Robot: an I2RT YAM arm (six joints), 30 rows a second.
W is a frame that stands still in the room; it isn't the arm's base.
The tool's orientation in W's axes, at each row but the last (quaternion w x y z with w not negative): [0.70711 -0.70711 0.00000 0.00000]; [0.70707 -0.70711 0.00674 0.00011]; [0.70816 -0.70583 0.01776 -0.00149]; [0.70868 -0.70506 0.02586 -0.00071]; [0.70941 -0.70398 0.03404 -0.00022]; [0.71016 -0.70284 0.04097 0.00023]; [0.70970 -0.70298 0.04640 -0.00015]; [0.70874 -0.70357 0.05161 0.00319]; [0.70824 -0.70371 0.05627 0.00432]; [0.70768 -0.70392 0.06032 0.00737]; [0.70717 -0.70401 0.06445 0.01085]
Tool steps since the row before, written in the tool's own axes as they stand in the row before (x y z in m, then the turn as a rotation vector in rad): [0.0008 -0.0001 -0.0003 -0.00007 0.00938 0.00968]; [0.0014 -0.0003 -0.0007 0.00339 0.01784 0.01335]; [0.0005 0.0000 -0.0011 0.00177 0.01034 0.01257]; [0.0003 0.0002 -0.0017 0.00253 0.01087 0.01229]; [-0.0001 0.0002 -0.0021 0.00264 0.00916 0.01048]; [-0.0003 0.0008 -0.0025 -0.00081 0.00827 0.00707]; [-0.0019 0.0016 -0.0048 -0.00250 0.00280 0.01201]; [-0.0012 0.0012 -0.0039 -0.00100 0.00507 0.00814]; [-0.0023 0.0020 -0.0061 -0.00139 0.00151 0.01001]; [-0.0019 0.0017 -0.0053 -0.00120 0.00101 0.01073]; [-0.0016 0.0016 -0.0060 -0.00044 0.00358 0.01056]
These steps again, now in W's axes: [0.0008 -0.0003 0.0001 -0.00007 0.00968 -0.00938]; [0.0014 -0.0007 0.0003 0.00334 0.01332 -0.01787]; [0.0005 -0.0011 0.0000 0.00187 0.01255 -0.01034]; [0.0002 -0.0017 -0.0002 0.00260 0.01225 -0.01090]; [-0.0002 -0.0021 -0.0002 0.00271 0.01042 -0.00921]; [-0.0005 -0.0025 -0.0008 -0.00088 0.00720 -0.00815]; [-0.0023 -0.0046 -0.0015 -0.00188 0.01218 -0.00254]; [-0.0016 -0.0038 -0.0011 -0.00083 0.00824 -0.00494]; [-0.0029 -0.0059 -0.0018 -0.00077 0.01010 -0.00135]; [-0.0024 -0.0051 -0.0015 -0.00048 0.01080 -0.00087]; [-0.0022 -0.0058 -0.0014 -0.00001 0.01059 -0.00351]
